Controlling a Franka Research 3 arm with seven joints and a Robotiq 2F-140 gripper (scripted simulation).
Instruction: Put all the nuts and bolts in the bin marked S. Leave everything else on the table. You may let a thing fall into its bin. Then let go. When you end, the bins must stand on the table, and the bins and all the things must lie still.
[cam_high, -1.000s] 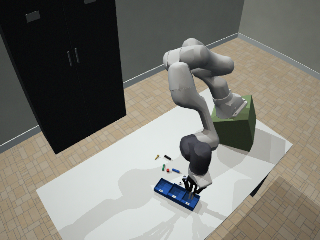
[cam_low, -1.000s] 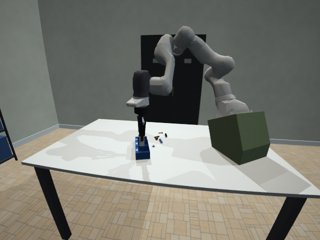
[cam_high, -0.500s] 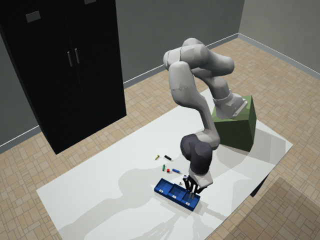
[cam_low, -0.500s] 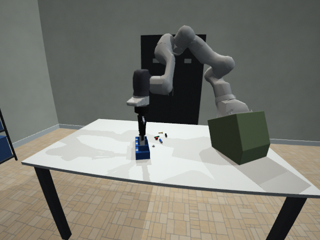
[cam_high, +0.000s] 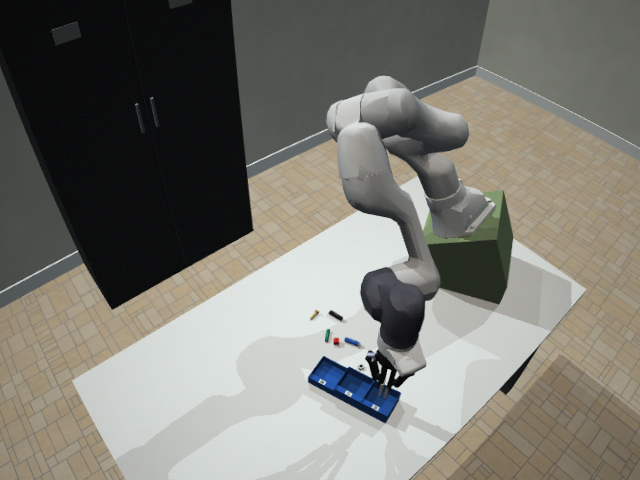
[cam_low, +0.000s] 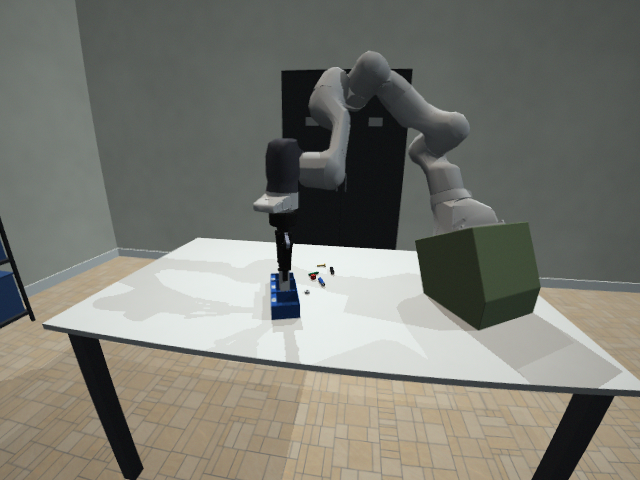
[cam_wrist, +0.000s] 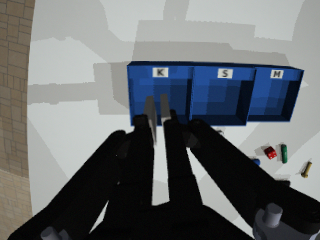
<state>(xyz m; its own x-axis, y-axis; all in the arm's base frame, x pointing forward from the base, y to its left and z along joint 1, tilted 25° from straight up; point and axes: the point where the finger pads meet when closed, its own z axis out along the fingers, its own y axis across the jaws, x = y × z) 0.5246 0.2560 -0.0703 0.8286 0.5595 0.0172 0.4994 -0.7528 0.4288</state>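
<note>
My gripper is now 40 mm past the bolt, 370 mm to the left of it and 100 mm above it. Also, from my hand: grey nut 40 mm behind, 130 mm to the right, 110 mm below; then blue piece 70 mm behind, 210 mm to the right, 100 mm below; then blue bin 30 mm ahead, 80 mm to the right, 90 mm below.
</note>
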